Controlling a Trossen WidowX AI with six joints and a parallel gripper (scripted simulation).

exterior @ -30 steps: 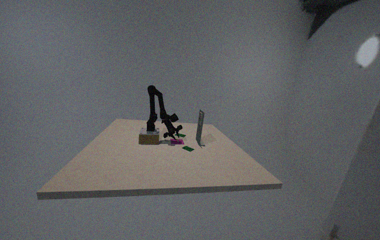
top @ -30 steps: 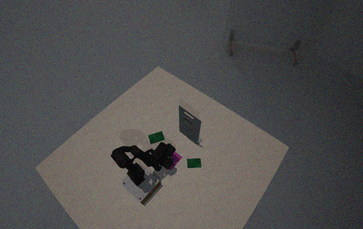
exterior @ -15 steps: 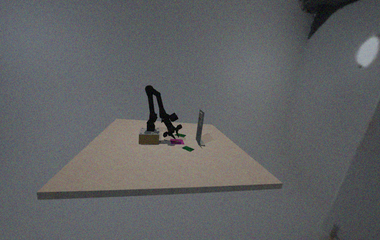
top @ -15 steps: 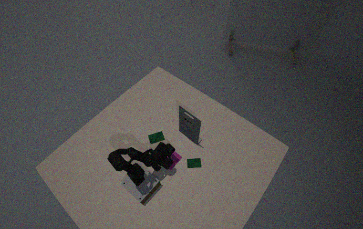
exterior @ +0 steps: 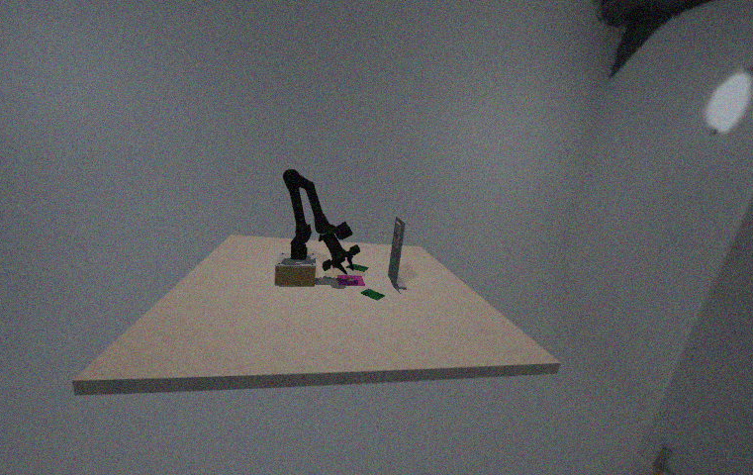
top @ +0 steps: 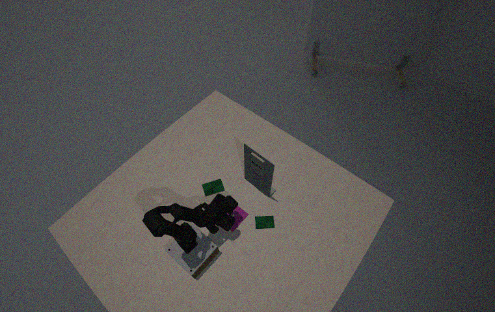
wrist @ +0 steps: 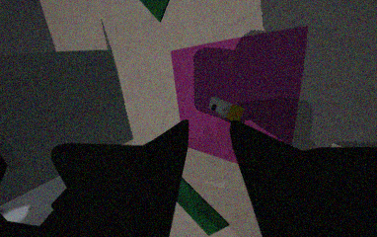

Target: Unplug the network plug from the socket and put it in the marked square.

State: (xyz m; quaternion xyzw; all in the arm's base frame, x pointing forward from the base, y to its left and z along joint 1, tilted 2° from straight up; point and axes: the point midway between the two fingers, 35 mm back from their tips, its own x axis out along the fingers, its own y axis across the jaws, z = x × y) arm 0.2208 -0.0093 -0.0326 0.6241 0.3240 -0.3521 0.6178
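My gripper tip is now 30 mm above the yellow network plug. Round my gripper tip: magenta square (40 mm below, 10 mm ahead); then grey upright panel (210 mm ahead, 100 mm above, 20 mm to the left).
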